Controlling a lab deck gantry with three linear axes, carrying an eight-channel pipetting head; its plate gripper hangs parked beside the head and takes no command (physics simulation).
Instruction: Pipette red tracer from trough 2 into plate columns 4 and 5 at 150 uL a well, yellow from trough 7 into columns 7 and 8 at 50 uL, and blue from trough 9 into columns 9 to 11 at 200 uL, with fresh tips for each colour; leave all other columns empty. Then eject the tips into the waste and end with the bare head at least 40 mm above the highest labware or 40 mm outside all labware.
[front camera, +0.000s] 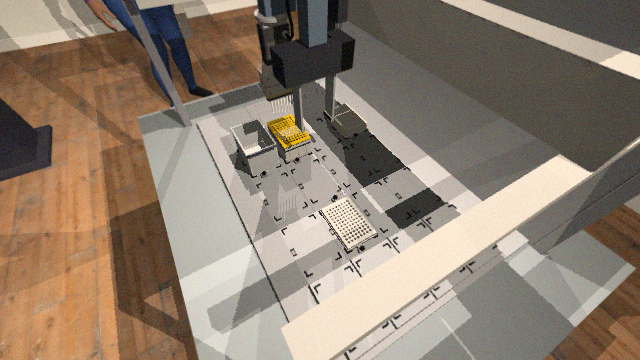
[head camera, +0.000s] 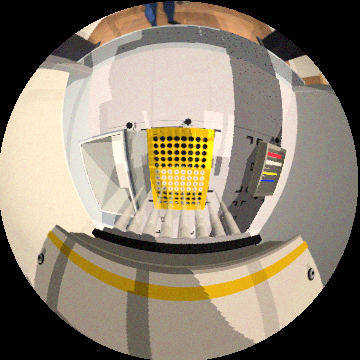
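The pipetting head (front camera: 276, 84) (head camera: 175, 312) is behind the yellow tip rack (front camera: 298, 144) (head camera: 180, 131), with long pale tips (front camera: 282, 103) (head camera: 185, 222) hanging below it, clear of the rack. Several rack rows hold tips; rows on both sides show dark holes. The open waste box (front camera: 262, 162) (head camera: 125, 150) stands beside the rack. The trough block (front camera: 349, 122) (head camera: 256, 176) shows red, white, yellow and blue strips in the head view. The white plate (front camera: 363, 239) lies nearer the front; its well contents cannot be made out. The parked plate gripper (front camera: 315, 124) is open, fingers wide apart.
A pale beam (front camera: 435, 250) crosses the front of the deck. Dark panels (front camera: 377, 157) lie on the deck in front of the trough block. A slanted post (front camera: 160, 65) stands at the back left, with a person's legs (front camera: 175, 50) (head camera: 160, 12) behind it.
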